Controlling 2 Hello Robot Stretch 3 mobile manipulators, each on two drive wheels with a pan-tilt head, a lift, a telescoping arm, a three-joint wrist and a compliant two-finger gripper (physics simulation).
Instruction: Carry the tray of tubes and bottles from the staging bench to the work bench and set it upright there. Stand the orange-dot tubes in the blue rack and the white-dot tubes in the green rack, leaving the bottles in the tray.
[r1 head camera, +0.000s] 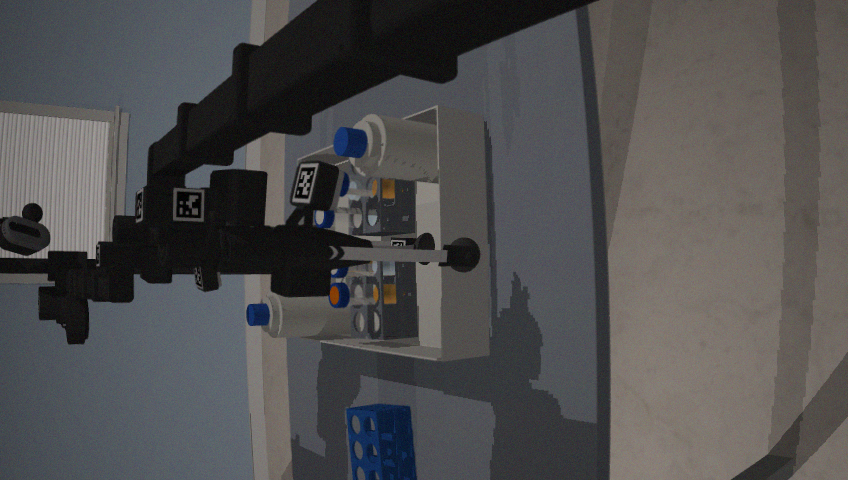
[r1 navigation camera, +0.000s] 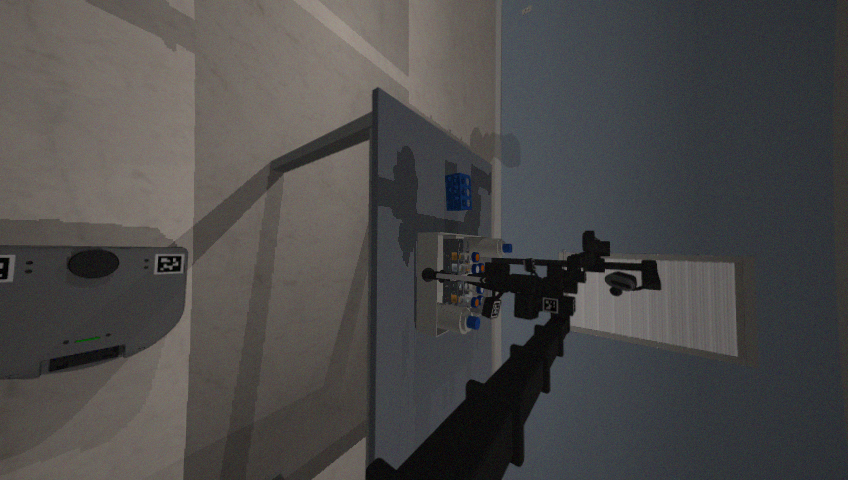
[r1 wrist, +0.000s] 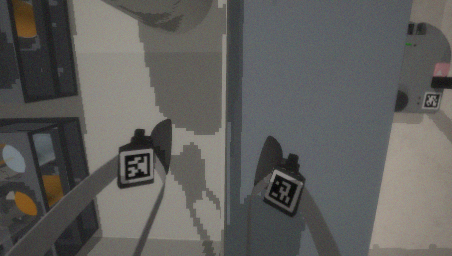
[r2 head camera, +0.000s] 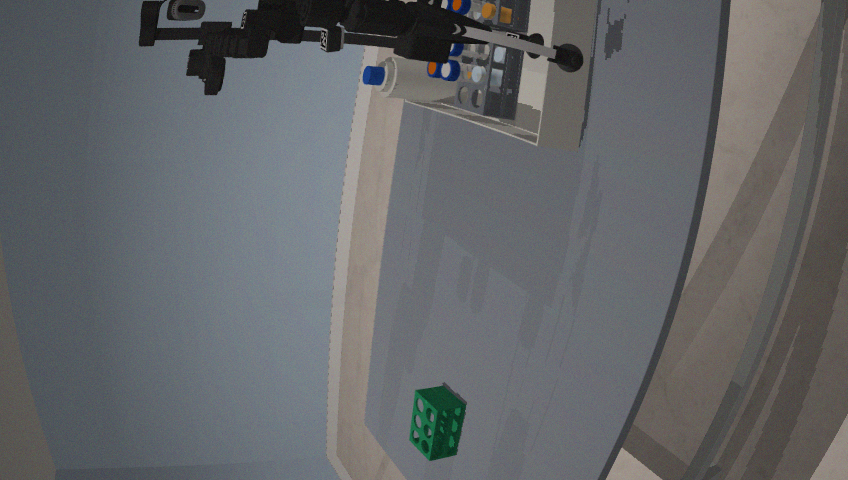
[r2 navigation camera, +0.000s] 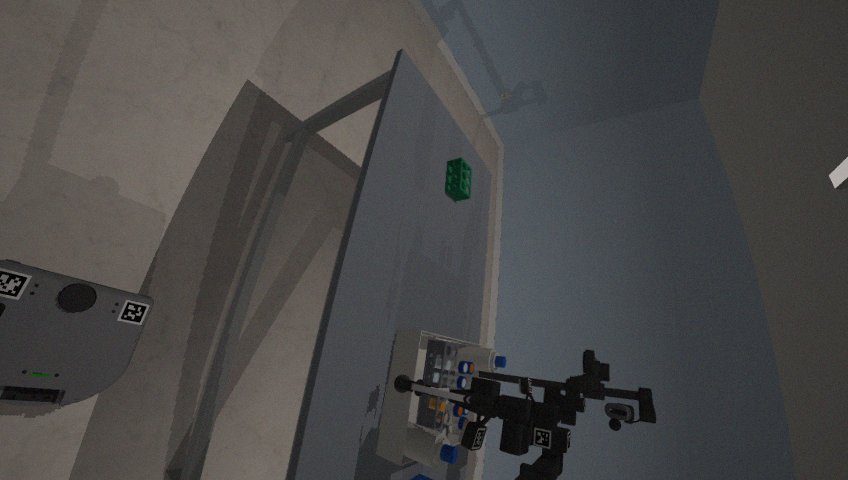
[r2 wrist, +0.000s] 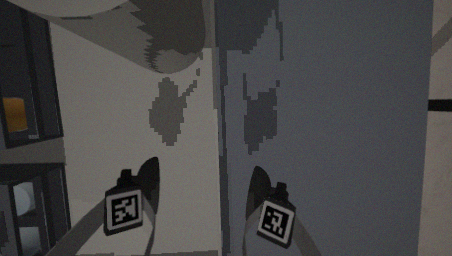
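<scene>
The white tray (r1 head camera: 464, 309) (r1 navigation camera: 427, 309) (r2 head camera: 565, 118) (r2 navigation camera: 404, 350) stands upright on the grey bench, holding two white bottles (r1 head camera: 404, 148) (r1 navigation camera: 455, 321) and blue-capped tubes in dark racks. An orange-dot tube (r1 head camera: 339, 295) and a white-dot tube (r2 head camera: 450, 70) show. The r1 gripper (r1 head camera: 443, 252) (r1 wrist: 216, 152) is open, its fingers apart on either side of a tray wall. The r2 gripper (r2 head camera: 552, 51) (r2 wrist: 204, 184) is open in the same way at a tray wall. The blue rack (r1 head camera: 395, 443) (r1 navigation camera: 458, 192) and the green rack (r2 head camera: 440, 422) (r2 navigation camera: 458, 179) stand on the bench. Wrists hide some tubes.
The bench (r1 head camera: 535, 178) (r2 head camera: 476, 208) has a blue wall (r1 navigation camera: 595, 118) behind it. A robot base (r1 navigation camera: 136, 309) (r2 navigation camera: 71, 350) is on the floor in front. The r1 arm (r1 head camera: 357, 47) extends over the bench beside the tray.
</scene>
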